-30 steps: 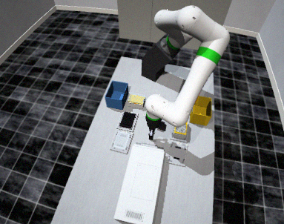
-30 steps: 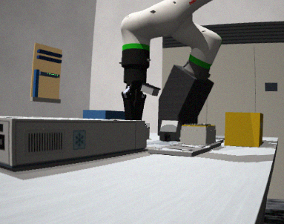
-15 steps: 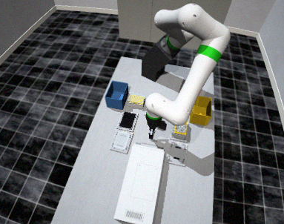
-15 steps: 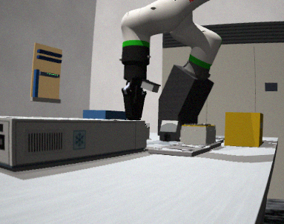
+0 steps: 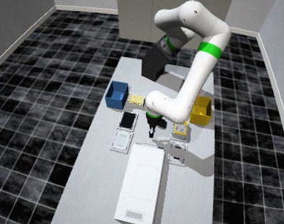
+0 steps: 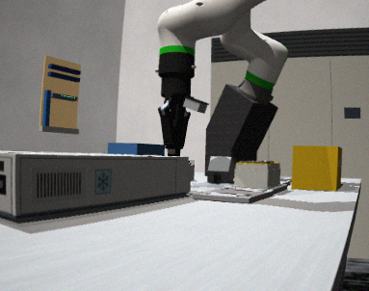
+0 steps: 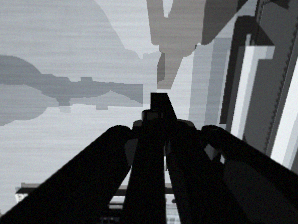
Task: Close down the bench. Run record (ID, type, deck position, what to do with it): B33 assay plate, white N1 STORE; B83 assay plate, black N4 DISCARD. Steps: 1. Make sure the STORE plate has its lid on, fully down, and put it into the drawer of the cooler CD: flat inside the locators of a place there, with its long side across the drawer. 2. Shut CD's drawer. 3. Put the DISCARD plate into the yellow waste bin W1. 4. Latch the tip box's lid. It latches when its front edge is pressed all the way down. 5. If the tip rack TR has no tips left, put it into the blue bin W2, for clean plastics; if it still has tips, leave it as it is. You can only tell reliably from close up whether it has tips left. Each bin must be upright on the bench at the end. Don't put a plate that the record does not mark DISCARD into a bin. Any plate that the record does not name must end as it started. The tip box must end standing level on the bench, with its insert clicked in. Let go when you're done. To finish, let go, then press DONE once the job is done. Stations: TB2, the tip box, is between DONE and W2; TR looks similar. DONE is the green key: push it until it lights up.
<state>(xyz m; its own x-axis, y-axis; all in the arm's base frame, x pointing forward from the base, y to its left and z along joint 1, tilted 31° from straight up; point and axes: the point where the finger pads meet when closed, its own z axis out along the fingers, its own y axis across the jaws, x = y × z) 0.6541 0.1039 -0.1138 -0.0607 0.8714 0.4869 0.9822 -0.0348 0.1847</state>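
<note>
The black assay plate lies 200 mm to the right of my hand, 100 mm behind it and 50 mm below it. The rest, counted from my hand: clear plate lid: 190 mm ahead, 40 mm below, 10 mm to the left; then yellow-topped tip holder: 180 mm to the left, 130 mm behind, 10 mm below; then white plate: 190 mm ahead, 50 mm below, 10 mm to the left.
</note>
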